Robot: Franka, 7 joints.
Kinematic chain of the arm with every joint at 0, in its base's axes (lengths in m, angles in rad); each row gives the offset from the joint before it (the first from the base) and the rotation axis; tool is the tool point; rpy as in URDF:
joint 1: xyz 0 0 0.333 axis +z
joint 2: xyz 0 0 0 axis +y
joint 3: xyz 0 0 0.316 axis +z
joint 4: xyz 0.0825 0 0 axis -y
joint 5: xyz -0.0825 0 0.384 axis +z
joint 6: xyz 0 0 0 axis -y
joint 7: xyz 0.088 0 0 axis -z
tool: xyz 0 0 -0.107 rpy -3.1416 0 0
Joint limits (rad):
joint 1: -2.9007..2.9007
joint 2: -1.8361..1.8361
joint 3: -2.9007..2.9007
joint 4: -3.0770..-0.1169
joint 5: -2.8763..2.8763
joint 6: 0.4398..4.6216
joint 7: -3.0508..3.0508
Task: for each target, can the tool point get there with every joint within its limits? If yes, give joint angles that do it. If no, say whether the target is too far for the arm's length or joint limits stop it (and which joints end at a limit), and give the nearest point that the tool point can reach.
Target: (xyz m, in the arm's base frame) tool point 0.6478 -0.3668 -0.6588
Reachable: no: too far | nearest point 0.4712 -0.2668 -0.2938 | short by 0.418 m
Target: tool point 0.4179 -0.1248 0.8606
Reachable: yes | joints -1.1455 1.1698 2.2060 -1.2251 -2.1891 3.6669 -1.5415
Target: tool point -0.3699 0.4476 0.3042
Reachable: yes | joints 0.0739 -1.4490 1.4334 -1.6588 1.3105 0.8140 -2.0298
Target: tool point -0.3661 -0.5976 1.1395
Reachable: no: too far | nearest point -0.2940 -0.4798 0.9806 | short by 0.211 m
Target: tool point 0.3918 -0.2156 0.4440
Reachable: yes | joints 1.4041 -0.3471 -2.1247 -2.2440 -1.5939 4.2100 -1.9716
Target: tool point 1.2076 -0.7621 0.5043
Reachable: no: too far | nearest point 0.7203 -0.4546 0.4352 | short by 0.580 m
